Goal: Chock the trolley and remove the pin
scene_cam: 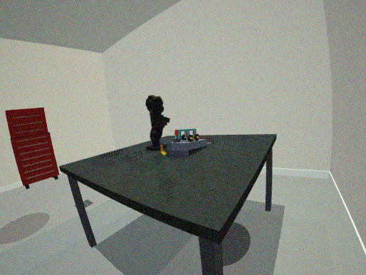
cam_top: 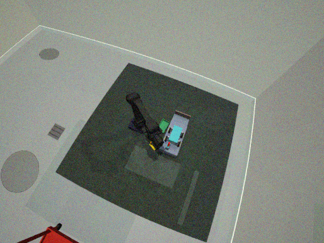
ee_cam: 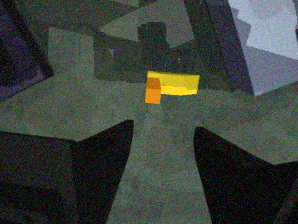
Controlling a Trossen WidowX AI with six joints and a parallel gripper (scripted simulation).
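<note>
Now: the yellow chock 1 cm ahead of my gripper tip and 11 cm below it. Round my gripper tip: red-headed stop pin: 13 cm ahead, 3 cm to the left; teal trolley: 14 cm ahead, 13 cm to the left, 2 cm below; ramp: 14 cm ahead, 14 cm to the left, 8 cm below.
</note>
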